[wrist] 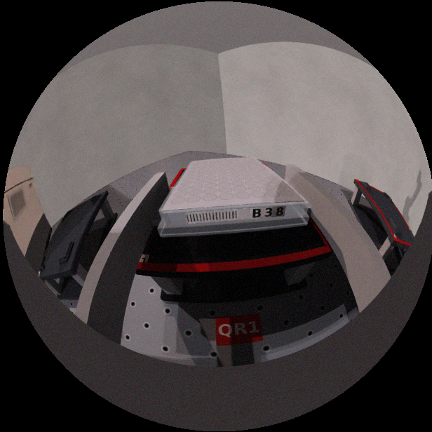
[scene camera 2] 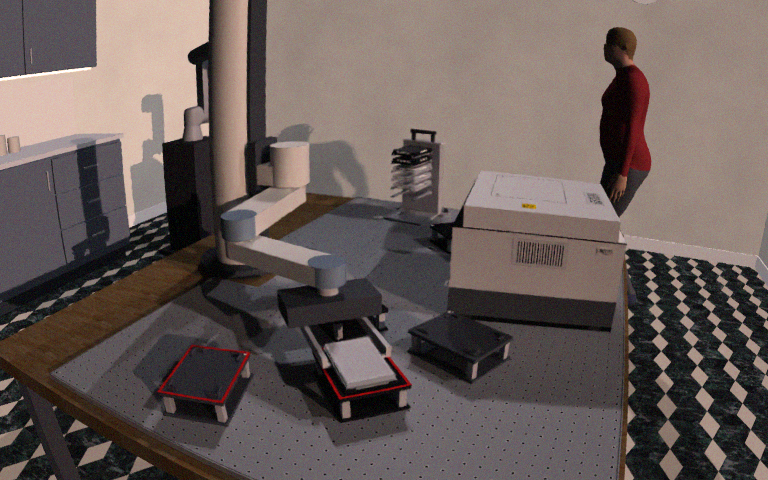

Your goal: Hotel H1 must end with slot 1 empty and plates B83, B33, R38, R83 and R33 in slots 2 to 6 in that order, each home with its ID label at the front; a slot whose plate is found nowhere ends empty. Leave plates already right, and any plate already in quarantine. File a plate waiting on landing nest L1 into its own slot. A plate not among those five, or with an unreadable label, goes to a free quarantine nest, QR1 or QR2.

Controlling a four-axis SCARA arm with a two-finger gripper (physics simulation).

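Frame: origin at the arm's base, x left, y back, z up, level; metres.
Seen in the pictures: gripper, fingertip midpoint: (scene camera 2: 357, 358).
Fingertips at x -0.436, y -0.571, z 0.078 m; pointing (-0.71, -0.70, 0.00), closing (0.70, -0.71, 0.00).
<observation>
Pixels of each thing's top centre, then the offset from my fingertips to it.
- pale plate, top centre: (scene camera 2: 358, 357) dx -0.004, dy -0.004, dz +0.006 m
- red-rimmed nest QR1, top centre: (scene camera 2: 358, 364) dx -0.003, dy -0.004, dz -0.010 m
- second red-rimmed nest, top centre: (scene camera 2: 204, 368) dx -0.145, dy +0.220, dz -0.010 m
- dark nest, top centre: (scene camera 2: 461, 332) dx +0.178, dy -0.130, dz -0.012 m
- large white instrument, top centre: (scene camera 2: 543, 192) dx +0.535, dy -0.220, dz +0.187 m
My gripper (scene camera 2: 357, 355) (wrist: 227, 175) is shut on a pale plate (scene camera 2: 362, 366) (wrist: 235, 189), with a finger along each side. The plate's front label reads B38 in the wrist view. The plate is level and very low over the red-rimmed nest QR1 (scene camera 2: 373, 391) (wrist: 225, 265); whether it touches the nest I cannot tell. A second red-rimmed nest (scene camera 2: 206, 373) (wrist: 384, 212) stands apart with a bare top. The hotel (scene camera 2: 436, 183) stands at the back, with several plates in its upper part; their labels are too small to read.
A dark nest (scene camera 2: 461, 335) (wrist: 80, 235) with a bare top stands beside QR1. Another dark nest shows partly behind the gripper. A large white instrument (scene camera 2: 535, 283) stands at the right of the table. A person in red (scene camera 2: 627, 124) stands beyond it.
</observation>
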